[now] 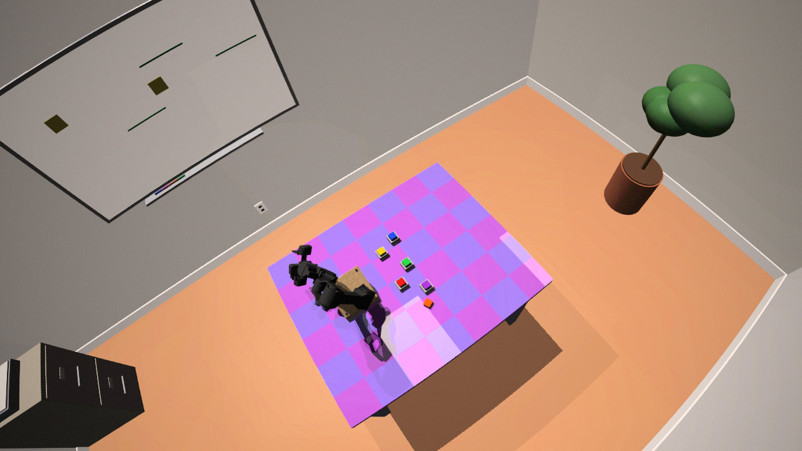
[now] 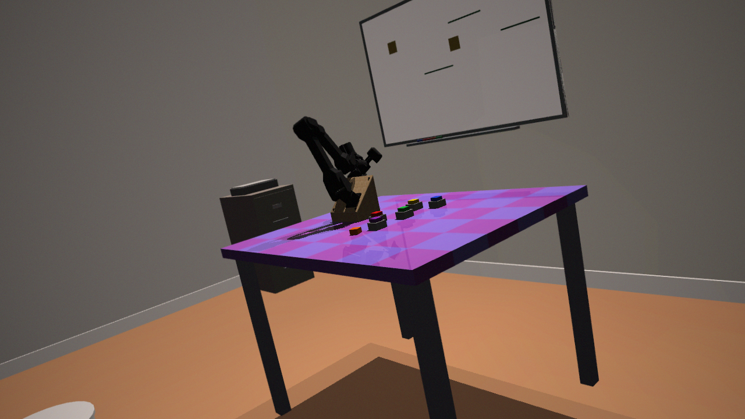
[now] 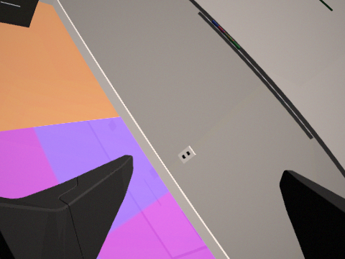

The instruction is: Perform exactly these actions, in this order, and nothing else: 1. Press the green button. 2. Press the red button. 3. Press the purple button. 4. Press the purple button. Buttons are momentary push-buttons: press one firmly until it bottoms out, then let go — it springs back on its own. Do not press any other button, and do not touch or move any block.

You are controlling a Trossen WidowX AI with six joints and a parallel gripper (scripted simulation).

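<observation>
The green button lies 430 mm ahead of my gripper tip, 280 mm to the right of it and 140 mm below it. Also, from my gripper tip: blue button (460 mm ahead, 130 mm to the right, 140 mm below); then red button (350 mm ahead, 350 mm to the right, 140 mm below); then yellow button (370 mm ahead, 160 mm to the right, 140 mm below).
</observation>
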